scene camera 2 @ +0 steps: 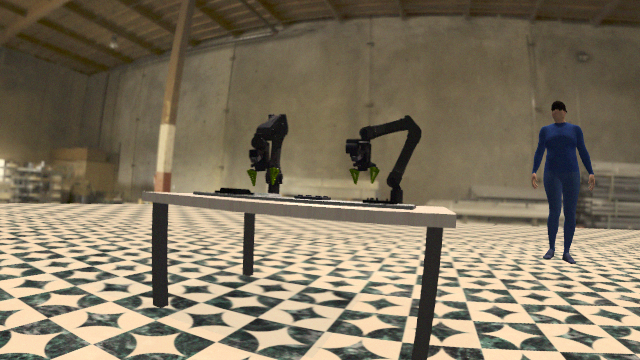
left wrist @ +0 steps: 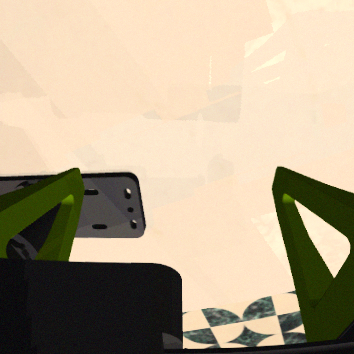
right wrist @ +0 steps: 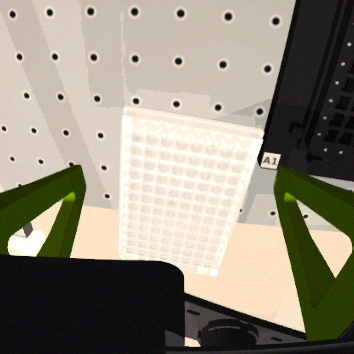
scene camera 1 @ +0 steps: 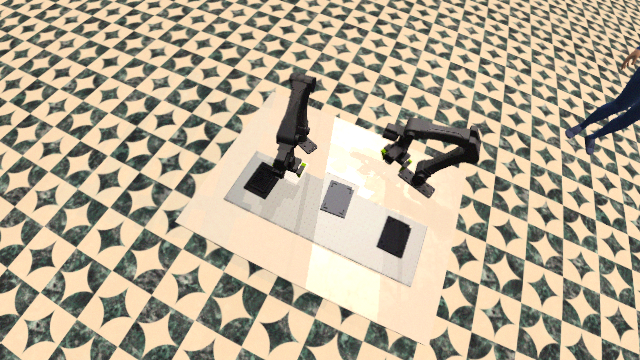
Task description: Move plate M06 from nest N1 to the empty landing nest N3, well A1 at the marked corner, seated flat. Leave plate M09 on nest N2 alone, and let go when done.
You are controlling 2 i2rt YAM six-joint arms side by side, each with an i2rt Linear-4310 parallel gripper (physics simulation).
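My right gripper (scene camera 1: 291, 171) (scene camera 2: 263, 184) (right wrist: 179, 175) is open above a clear, pale well plate (scene camera 1: 295, 178) (right wrist: 172, 195), which shows between and beyond its fingers, apart from them. That plate lies beside the left black nest, partly over the pegboard's edge. A black well plate (scene camera 1: 263, 181) (scene camera 2: 234, 191) (right wrist: 345, 117) sits on the left nest, near an A1 label (right wrist: 270, 160). A grey nest (scene camera 1: 338, 198) (scene camera 2: 312, 197) in the middle and a black nest (scene camera 1: 394, 237) (scene camera 2: 376, 200) at the right look empty. Plate and nest numbers cannot be read. My left gripper (scene camera 1: 397, 159) (scene camera 2: 364, 183) (left wrist: 177, 177) is open and empty above the table.
The nests stand on a pale pegboard (scene camera 1: 300, 220) (right wrist: 155, 35) on the table (scene camera 1: 250, 245) (scene camera 2: 300, 208). The left arm's dark base plate (left wrist: 115, 207) shows at the left in the left wrist view. A person in blue (scene camera 2: 560, 155) (scene camera 1: 615, 105) stands beyond the table.
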